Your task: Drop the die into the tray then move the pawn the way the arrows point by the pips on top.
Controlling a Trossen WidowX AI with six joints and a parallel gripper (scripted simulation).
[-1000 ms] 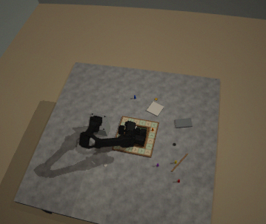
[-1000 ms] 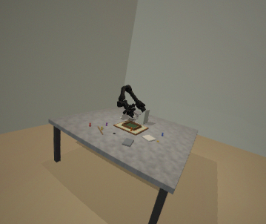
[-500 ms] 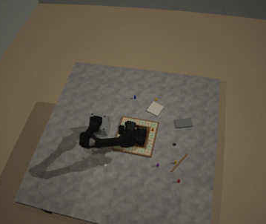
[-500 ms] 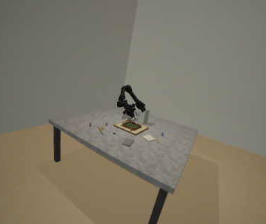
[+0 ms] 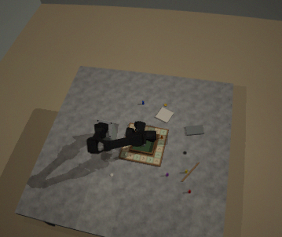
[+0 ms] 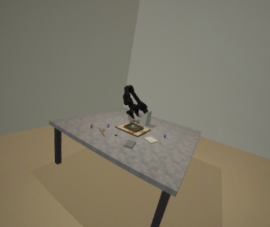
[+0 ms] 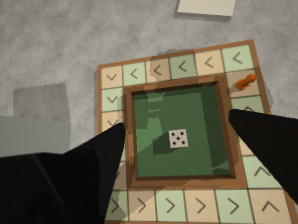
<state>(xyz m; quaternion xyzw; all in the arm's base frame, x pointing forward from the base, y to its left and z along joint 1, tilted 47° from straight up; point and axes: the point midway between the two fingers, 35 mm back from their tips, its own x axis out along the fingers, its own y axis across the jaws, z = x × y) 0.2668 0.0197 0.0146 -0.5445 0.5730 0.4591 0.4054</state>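
The orange pawn lies 110 mm ahead of my gripper tip, 100 mm below it and 60 mm to the left of it. Round my gripper tip: tray: 120 mm below, 10 mm ahead; then white card: 260 mm to the left, 130 mm below, 90 mm ahead; then white die: 100 mm below, 20 mm to the right, 10 mm ahead.
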